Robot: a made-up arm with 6 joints.
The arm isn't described. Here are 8 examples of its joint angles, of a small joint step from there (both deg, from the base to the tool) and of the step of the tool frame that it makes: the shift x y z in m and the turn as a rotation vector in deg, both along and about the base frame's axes.
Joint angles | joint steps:
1: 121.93 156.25 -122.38 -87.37 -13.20 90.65 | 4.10 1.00 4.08 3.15 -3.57 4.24
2: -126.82 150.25 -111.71 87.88 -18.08 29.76 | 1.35 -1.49 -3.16 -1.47 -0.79 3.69
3: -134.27 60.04 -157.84 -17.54 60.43 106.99 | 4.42 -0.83 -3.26 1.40 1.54 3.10
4: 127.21 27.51 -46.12 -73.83 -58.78 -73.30 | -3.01 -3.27 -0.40 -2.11 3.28 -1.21
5: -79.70 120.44 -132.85 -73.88 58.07 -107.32 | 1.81 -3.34 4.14 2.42 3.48 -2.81
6: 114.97 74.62 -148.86 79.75 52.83 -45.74 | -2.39 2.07 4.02 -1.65 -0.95 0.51
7: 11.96 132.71 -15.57 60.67 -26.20 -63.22 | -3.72 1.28 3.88 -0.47 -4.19 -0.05
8: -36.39 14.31 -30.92 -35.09 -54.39 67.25 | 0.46 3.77 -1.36 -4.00 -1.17 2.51
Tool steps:
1: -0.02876 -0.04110 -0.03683 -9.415 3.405 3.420
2: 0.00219 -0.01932 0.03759 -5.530 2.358 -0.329
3: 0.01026 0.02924 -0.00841 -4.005 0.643 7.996
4: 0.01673 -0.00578 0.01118 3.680 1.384 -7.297
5: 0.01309 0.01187 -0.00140 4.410 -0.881 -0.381
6: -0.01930 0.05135 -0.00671 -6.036 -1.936 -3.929
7: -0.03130 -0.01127 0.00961 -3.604 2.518 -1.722
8: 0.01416 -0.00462 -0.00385 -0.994 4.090 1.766
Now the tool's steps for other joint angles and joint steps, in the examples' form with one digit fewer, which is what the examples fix.
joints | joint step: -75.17 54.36 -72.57 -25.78 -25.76 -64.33 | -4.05 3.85 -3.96 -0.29 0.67 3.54
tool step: -0.0163 -0.0183 0.0067 1.63 -1.93 -1.91
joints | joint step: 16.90 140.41 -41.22 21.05 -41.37 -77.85 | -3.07 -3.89 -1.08 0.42 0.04 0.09
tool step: 0.0302 -0.0054 0.0175 1.37 -4.76 -3.56
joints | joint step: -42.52 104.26 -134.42 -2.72 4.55 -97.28 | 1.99 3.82 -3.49 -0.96 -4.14 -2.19
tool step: 0.0194 0.0031 -0.0041 -4.59 -1.01 0.45
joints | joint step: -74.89 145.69 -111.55 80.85 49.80 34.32 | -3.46 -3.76 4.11 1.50 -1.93 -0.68
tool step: -0.0354 -0.0053 0.0108 -0.42 -0.12 -5.57
